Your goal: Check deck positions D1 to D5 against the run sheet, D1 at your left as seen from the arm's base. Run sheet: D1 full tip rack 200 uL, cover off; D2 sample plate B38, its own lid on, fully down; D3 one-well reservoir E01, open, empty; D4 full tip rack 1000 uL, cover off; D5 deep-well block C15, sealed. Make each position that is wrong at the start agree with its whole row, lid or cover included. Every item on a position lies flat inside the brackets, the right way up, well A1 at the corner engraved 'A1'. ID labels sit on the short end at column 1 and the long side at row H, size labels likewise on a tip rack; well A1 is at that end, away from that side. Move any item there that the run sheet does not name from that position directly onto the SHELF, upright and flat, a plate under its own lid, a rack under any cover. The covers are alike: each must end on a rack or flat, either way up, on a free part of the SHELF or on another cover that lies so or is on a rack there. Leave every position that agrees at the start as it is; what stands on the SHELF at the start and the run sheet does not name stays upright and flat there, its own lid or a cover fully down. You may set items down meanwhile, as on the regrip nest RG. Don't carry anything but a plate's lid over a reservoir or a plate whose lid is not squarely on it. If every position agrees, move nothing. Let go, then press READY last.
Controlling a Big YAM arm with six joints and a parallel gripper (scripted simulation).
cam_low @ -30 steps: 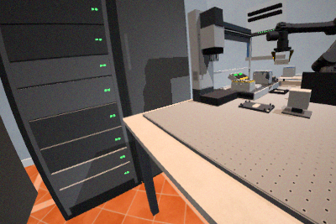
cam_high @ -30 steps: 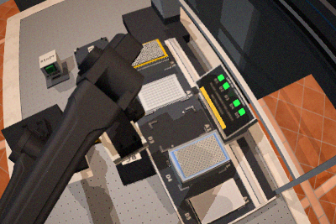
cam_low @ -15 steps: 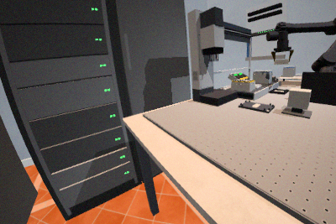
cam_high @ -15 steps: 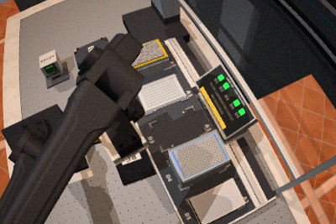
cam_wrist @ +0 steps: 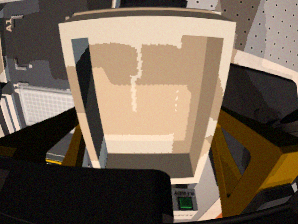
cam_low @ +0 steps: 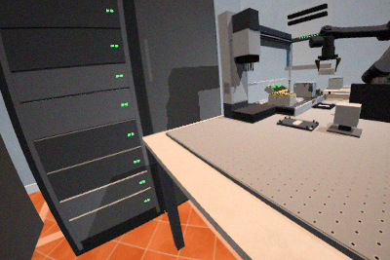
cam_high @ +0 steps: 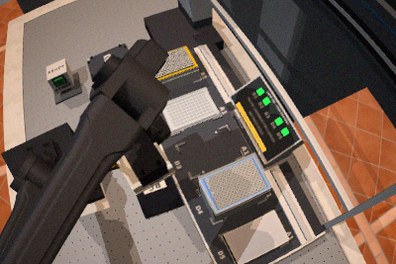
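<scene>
Right now the one-well reservoir is 1 cm below my hand. From my hand the other things lie so: sealed block: 22 cm to the right, 18 cm ahead, 16 cm below; then blue-framed tip rack: 17 cm ahead, 11 cm below, 9 cm to the right; then black regrip nest: 22 cm below.
</scene>
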